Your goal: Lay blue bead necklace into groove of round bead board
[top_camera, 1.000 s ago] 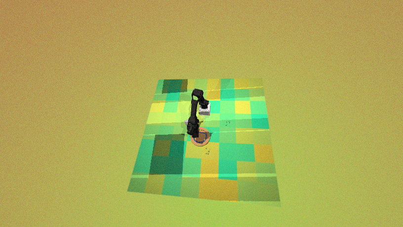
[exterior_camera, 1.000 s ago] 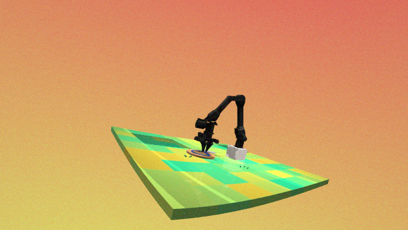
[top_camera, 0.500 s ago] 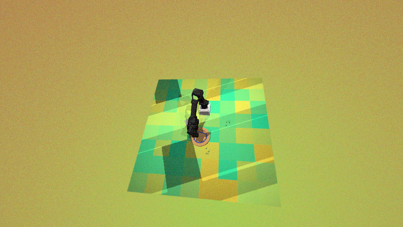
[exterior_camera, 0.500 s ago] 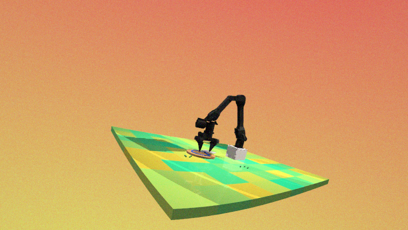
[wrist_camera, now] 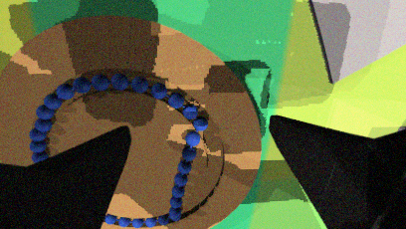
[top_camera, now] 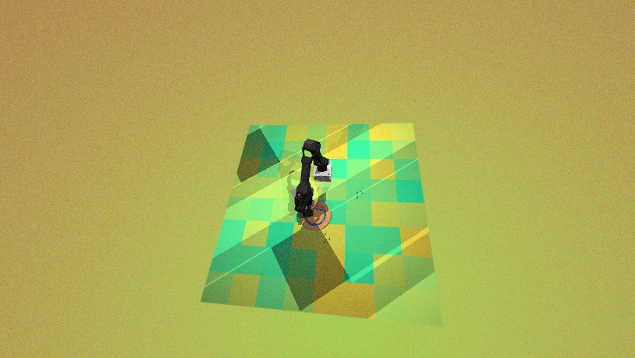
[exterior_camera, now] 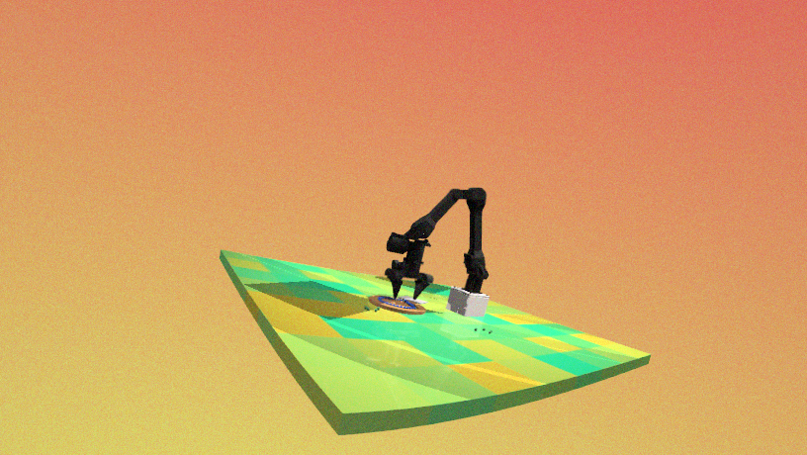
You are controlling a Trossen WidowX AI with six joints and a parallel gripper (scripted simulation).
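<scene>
Right now the round bead board is 60 mm ahead of my gripper tip, 30 mm to the left of it and 10 mm below it. The rest, counted from my gripper tip: flat grey piece 120 mm behind, 80 mm to the right, 20 mm below.
</scene>
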